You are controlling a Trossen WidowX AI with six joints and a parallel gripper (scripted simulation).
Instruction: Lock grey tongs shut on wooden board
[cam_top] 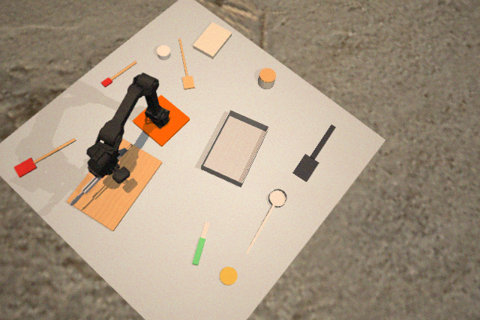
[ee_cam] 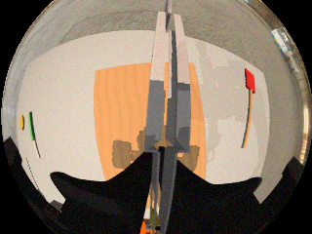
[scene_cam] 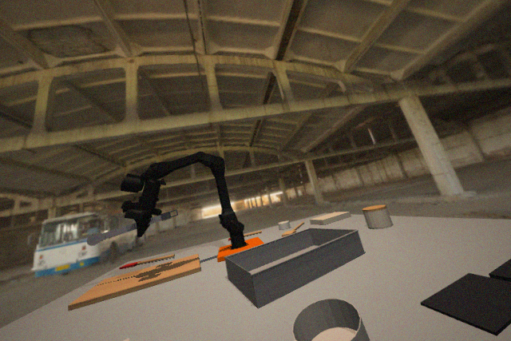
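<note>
Now: the wooden board 14 cm below my gripper tip, 2 cm to the left of it and 1 cm behind it. Round my gripper tip: green-handled tool 44 cm ahead, 14 cm below, 9 cm to the left; roasting tin 49 cm to the left, 27 cm ahead, 12 cm below; red spatula 32 cm behind, 14 cm to the right, 14 cm below.
</note>
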